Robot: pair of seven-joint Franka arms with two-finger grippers.
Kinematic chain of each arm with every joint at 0, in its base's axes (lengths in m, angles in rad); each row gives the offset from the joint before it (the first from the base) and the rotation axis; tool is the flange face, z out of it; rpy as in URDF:
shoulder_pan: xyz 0 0 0.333 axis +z
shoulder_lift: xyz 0 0 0 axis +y
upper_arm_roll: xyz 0 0 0.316 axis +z
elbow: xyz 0.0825 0 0 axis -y
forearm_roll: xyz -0.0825 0 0.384 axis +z
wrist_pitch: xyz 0 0 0 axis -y
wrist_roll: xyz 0.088 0 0 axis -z
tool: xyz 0 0 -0.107 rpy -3.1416 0 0
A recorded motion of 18 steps. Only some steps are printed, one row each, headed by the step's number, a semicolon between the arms.
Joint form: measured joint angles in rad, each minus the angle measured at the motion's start. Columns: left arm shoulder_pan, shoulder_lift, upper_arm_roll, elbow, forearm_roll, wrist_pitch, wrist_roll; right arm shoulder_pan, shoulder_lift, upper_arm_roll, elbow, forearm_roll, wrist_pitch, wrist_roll.
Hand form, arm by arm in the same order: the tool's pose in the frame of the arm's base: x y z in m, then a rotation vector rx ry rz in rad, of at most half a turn. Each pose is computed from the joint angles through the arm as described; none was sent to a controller.
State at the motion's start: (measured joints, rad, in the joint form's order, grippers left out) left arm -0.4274 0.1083 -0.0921 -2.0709 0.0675 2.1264 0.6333; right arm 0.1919 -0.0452 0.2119 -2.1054 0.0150 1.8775 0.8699
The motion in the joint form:
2: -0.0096 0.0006 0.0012 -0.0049 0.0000 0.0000 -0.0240; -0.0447 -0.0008 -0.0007 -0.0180 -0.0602 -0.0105 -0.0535
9: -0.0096 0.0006 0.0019 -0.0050 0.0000 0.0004 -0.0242; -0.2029 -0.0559 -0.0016 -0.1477 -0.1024 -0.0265 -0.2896
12: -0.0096 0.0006 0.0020 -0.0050 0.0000 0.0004 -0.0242; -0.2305 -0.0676 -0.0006 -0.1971 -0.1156 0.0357 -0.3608
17: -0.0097 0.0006 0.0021 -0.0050 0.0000 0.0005 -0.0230; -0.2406 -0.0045 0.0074 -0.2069 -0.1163 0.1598 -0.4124
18: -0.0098 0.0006 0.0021 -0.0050 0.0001 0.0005 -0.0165; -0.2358 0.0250 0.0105 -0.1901 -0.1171 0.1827 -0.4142
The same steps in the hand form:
2: 0.4851 -0.2786 0.3727 -2.5777 1.7152 0.0922; 0.4762 0.1754 0.4148 2.9016 -0.6511 -0.2204
9: 0.4853 -0.2783 0.3727 -2.5784 1.7140 0.0917; 0.4610 0.0867 0.3849 2.8681 -0.5045 -0.3562
12: 0.4854 -0.2782 0.3727 -2.5785 1.7139 0.0917; 0.4571 0.0728 0.3730 2.8921 -0.4280 -0.3324
17: 0.4854 -0.2782 0.3727 -2.5775 1.7154 0.0916; 0.4711 0.0754 0.3470 2.9479 -0.3442 -0.2774
18: 0.4853 -0.2783 0.3727 -2.5719 1.7240 0.0918; 0.4787 0.0809 0.3414 2.9603 -0.3269 -0.2648

